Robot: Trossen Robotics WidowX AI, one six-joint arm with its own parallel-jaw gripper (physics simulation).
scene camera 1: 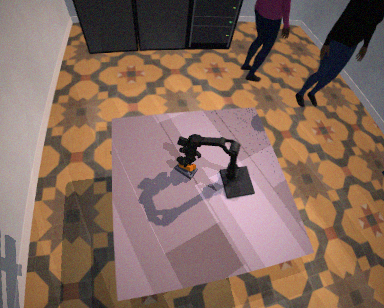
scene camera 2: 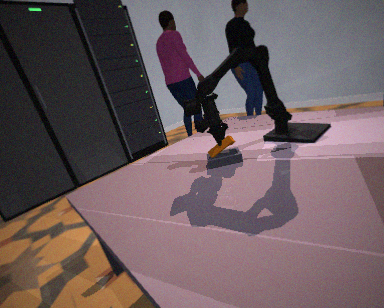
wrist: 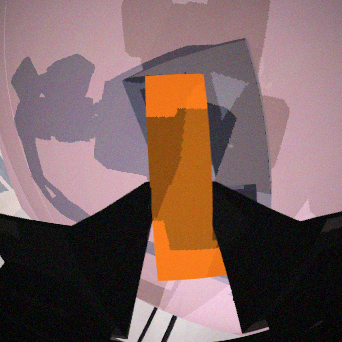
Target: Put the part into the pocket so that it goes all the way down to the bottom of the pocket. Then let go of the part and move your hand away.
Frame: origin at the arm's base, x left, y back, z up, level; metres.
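Seen in the pictures: gripper, fingertip midpoint: [scene camera 1: 186,166] [scene camera 2: 221,145] [wrist: 180,188]; arm's base, link origin: [scene camera 1: 230,175] [scene camera 2: 281,131].
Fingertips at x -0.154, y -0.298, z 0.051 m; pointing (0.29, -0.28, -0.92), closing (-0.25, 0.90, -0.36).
Offsets run from my fingertips to a thing's top centre. "spot": to the spot under its first point. Level surfaces: height alone.
The orange oblong part [scene camera 1: 188,167] [scene camera 2: 221,146] [wrist: 177,95] is between the fingers of my gripper [scene camera 1: 186,162] [scene camera 2: 220,142] [wrist: 180,188], which is shut on it. In scene camera 2 the part is tilted, its left end lower than its right. The grey block with the pocket {dx -0.005, dy +0.006, dz -0.039 m} [scene camera 1: 185,173] [scene camera 2: 225,160] [wrist: 247,125] lies beneath the part on the table. In the wrist view the part covers much of the block, and the dark pocket opening {spot: dx -0.025, dy +0.010, dz -0.039 m} [wrist: 222,132] shows to its right. The pocket's bottom is mostly hidden. Whether the part's low end touches the block is unclear.
The arm's black base plate [scene camera 1: 238,182] [scene camera 2: 299,132] stands on the pinkish table {dz -0.075 m} [scene camera 1: 145,260] [scene camera 2: 310,210], to the right of the block. Arm shadows fall across the table. Dark cabinets [scene camera 1: 165,25] [scene camera 2: 55,100] and two people stand beyond the table.
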